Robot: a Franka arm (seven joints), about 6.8 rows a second.
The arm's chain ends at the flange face. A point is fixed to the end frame.
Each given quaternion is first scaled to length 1.
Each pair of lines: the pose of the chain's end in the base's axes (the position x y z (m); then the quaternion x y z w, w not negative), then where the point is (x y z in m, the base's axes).
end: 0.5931 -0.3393 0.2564 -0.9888 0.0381 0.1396 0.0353
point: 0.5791 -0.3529 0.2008
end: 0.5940 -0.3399 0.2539 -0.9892 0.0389 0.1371 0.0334
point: 0.5803 -0.3537 0.1983
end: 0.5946 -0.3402 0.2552 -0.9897 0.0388 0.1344 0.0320
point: 0.5812 -0.3542 0.1996
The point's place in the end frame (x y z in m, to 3 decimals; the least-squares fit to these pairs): 0.003 0.018 0.056
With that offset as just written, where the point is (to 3 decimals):
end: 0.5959 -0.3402 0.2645 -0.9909 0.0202 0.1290 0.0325
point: 0.584 -0.354 0.209
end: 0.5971 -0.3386 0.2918 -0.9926 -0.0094 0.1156 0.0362
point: 0.587 -0.353 0.235
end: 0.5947 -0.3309 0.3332 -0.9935 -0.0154 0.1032 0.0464
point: 0.586 -0.344 0.276
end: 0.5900 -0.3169 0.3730 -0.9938 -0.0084 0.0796 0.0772
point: 0.584 -0.326 0.315
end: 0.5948 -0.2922 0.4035 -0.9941 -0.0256 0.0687 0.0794
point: 0.591 -0.301 0.345
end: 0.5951 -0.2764 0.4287 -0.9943 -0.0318 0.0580 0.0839
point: 0.592 -0.285 0.370
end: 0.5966 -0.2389 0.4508 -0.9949 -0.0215 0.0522 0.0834
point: 0.594 -0.247 0.393
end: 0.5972 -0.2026 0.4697 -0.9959 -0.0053 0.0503 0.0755
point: 0.595 -0.212 0.412
